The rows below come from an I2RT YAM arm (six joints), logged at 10 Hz.
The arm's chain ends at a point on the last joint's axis. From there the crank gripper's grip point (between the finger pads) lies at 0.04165 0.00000 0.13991 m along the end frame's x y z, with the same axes.
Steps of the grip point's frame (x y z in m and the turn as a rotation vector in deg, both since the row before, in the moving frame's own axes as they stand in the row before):
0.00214 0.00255 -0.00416 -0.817 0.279 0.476
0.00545 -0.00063 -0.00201 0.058 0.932 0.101
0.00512 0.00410 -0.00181 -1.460 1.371 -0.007
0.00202 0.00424 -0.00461 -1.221 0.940 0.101
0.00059 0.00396 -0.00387 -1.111 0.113 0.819
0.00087 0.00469 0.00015 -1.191 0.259 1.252
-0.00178 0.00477 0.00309 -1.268 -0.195 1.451
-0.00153 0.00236 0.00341 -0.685 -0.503 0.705
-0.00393 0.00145 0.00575 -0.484 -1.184 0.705
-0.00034 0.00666 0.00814 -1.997 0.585 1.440
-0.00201 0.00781 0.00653 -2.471 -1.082 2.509
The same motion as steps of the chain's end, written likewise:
0.00147 0.00021 -0.00394 -0.817 0.279 0.476
0.00318 -0.00056 -0.00131 0.058 0.932 0.101
0.00178 0.00055 -0.00073 -1.460 1.371 -0.007
-0.00027 0.00119 -0.00388 -1.221 0.940 0.101
0.00034 0.00065 -0.00376 -1.111 0.113 0.819
0.00028 0.00087 0.00038 -1.191 0.259 1.252
-0.00125 0.00062 0.00300 -1.268 -0.195 1.451
-0.00029 0.00018 0.00306 -0.685 -0.503 0.705
-0.00102 -0.00023 0.00493 -0.484 -1.184 0.705
-0.00169 0.00073 0.00868 -1.997 0.585 1.440
0.00081 0.00000 0.00594 -2.471 -1.082 2.509

